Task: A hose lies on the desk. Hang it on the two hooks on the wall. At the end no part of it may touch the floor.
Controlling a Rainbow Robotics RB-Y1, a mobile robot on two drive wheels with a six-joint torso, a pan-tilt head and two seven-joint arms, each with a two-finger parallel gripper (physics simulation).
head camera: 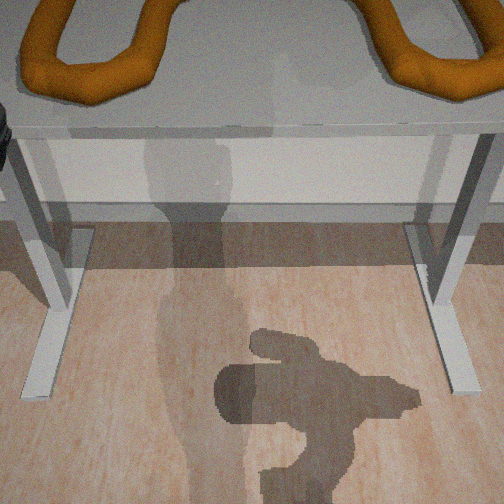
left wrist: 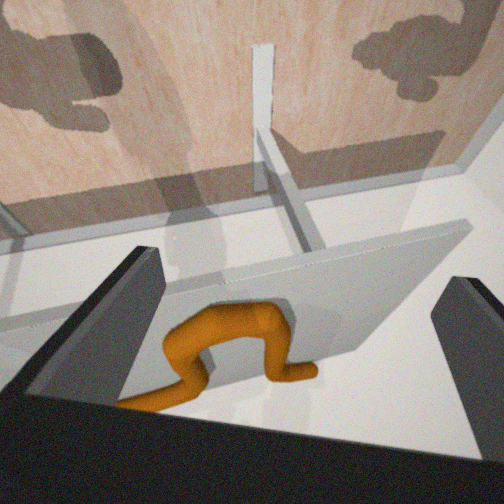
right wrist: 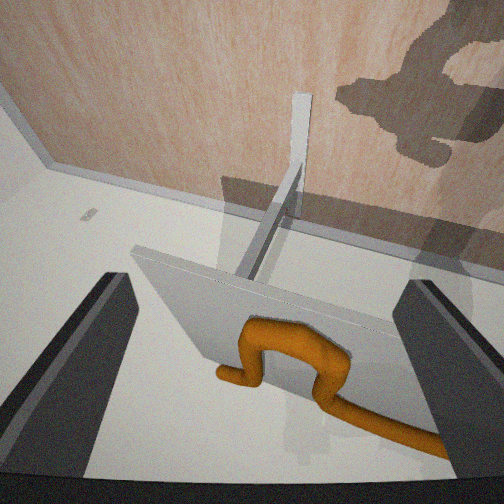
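Note:
The orange hose [head camera: 90, 75] lies in bends on the grey desk [head camera: 250, 105]; a second bend [head camera: 435, 70] shows at the top right of the head view. My left gripper [left wrist: 302, 265] is open and empty, high above the desk. Far below it lies one end stretch of the hose [left wrist: 230, 345], reaching the desk's wall-side edge. My right gripper [right wrist: 265, 280] is also open and empty, high above the other end stretch of the hose [right wrist: 295, 355]. Neither gripper touches the hose. The wall hooks are not in view.
The desk stands on white legs with floor feet [head camera: 50, 340] [head camera: 450, 340] against a white wall [left wrist: 400, 390]. The wooden floor [head camera: 250, 400] carries my shadow. A dark part [head camera: 2, 132] shows at the left edge of the head view. A small grey mark [right wrist: 89, 214] is on the wall.

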